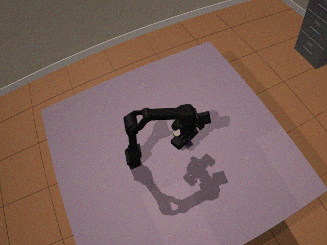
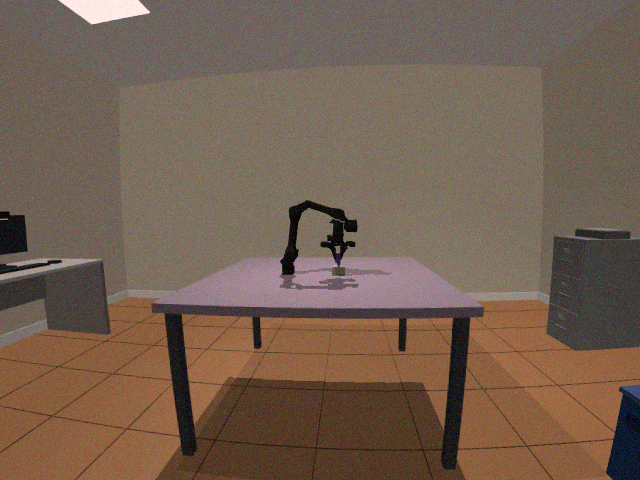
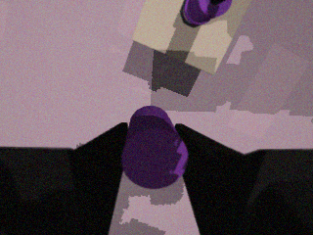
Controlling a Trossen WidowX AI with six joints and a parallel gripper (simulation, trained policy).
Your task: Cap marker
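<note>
My gripper tip is now 80 mm to the right of the purple marker and 20 mm above it. From my gripper tip the other things lie so: beige holder block 80 mm to the left, 70 mm below; then purple cap 10 mm above.
</note>
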